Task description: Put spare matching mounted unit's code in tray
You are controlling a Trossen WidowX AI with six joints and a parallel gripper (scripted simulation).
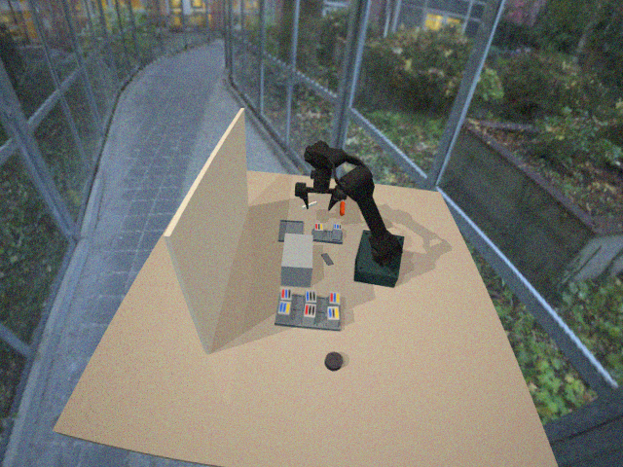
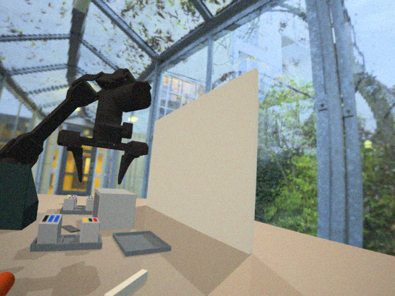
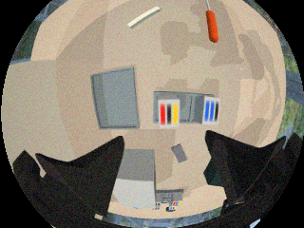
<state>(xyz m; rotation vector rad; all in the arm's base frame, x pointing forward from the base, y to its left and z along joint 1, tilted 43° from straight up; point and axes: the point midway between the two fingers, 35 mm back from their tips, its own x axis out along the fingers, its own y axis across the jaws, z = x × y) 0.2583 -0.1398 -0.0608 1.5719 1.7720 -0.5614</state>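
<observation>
Right now the grey spare is 10 mm behind my gripper tip and 90 mm below it. Also, from my gripper tip: tall beige partition: 260 mm ahead, 240 mm to the left, 90 mm above; then grey mounted unit: 30 mm ahead, 210 mm to the left, 80 mm below; then grey tray: 50 mm behind, 120 mm below.
</observation>
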